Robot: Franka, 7 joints.
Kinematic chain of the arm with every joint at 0, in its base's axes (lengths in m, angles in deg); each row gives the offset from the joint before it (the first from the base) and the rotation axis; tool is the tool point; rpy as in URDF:
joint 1: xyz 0 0 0.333 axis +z
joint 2: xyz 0 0 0 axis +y
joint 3: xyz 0 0 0.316 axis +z
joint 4: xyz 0.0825 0 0 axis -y
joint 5: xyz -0.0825 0 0.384 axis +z
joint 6: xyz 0 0 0 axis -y
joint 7: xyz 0.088 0 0 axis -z
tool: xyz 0 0 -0.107 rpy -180 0 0
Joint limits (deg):
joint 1: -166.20..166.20
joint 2: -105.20..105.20
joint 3: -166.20..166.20
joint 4: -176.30..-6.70
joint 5: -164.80..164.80
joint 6: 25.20..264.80
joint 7: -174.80..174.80
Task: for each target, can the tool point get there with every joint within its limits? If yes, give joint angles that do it. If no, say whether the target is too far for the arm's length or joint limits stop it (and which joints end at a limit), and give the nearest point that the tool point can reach.
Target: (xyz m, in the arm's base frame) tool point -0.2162 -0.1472 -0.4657
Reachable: no: joint limits stop it (at a limit: joint 2) | nearest point -0.2192 -0.1492 -0.3605 | short by 0.105 m
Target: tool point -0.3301 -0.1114 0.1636
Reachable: yes | joints 136.86 11.27 55.12 -160.83 -24.54 156.61 87.29
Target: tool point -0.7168 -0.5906 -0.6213
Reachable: no: too far | nearest point -0.4777 -0.3936 -0.2413 | short by 0.490 m
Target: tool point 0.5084 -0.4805 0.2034
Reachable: yes | joints -52.12 79.30 46.47 -50.74 57.24 246.12 -37.90
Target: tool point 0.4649 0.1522 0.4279
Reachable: yes | joints -34.56 -2.28 50.30 -146.99 -7.53 216.37 -105.91
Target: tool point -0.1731 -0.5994 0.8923
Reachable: yes | joints 57.64 -74.03 -26.38 -47.49 90.09 136.73 24.86
